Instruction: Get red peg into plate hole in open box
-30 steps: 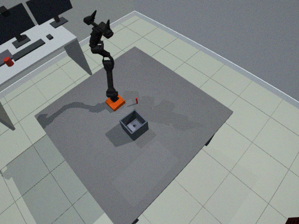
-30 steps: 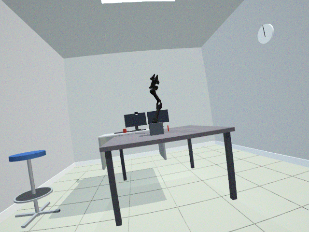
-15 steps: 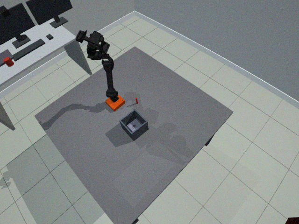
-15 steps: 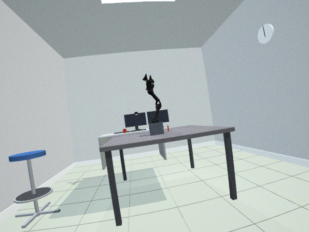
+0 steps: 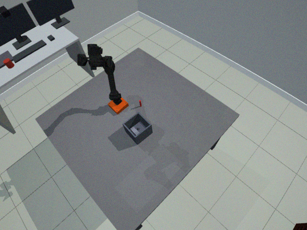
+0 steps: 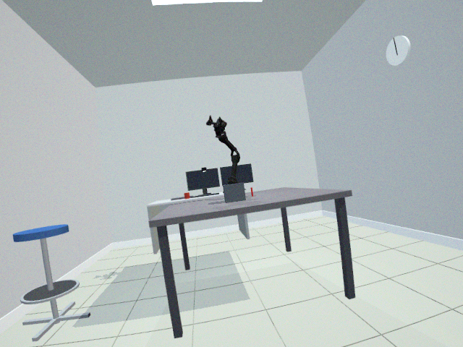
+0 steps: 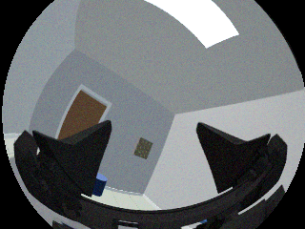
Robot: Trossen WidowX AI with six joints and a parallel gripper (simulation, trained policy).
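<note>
My gripper tip is now 60 mm past the red peg, 250 mm to the right of it and 710 mm above it. Round my gripper tip: pale plate (130 mm ahead, 60 mm to the left, 700 mm below).
</note>
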